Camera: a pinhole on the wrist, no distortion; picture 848 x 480 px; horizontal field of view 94.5 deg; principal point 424.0 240.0 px. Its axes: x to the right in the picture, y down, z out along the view. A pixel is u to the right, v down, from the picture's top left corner.
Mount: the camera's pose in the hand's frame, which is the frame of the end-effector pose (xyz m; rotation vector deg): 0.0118 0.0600 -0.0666 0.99 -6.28 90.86
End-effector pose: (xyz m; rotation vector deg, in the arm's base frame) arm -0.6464 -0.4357 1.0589 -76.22 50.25 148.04
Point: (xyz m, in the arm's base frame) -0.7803 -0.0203 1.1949
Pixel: 209.9 306.4
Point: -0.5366 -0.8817 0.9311
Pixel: behind the camera
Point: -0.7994 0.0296 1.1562
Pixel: 181.0 276.3
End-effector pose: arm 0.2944 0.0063 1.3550 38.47 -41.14 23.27
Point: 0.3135 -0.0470 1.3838
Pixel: 128.4 169.5
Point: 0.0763 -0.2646 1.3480
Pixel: 312.7 429.6
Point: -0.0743 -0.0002 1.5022
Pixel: 707.5 412.7
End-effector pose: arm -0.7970 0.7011 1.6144 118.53 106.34 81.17
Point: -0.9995 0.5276 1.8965
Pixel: behind the camera
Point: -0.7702 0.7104 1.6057
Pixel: 267.4 271.6
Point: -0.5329 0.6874 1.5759
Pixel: 669.9 340.3
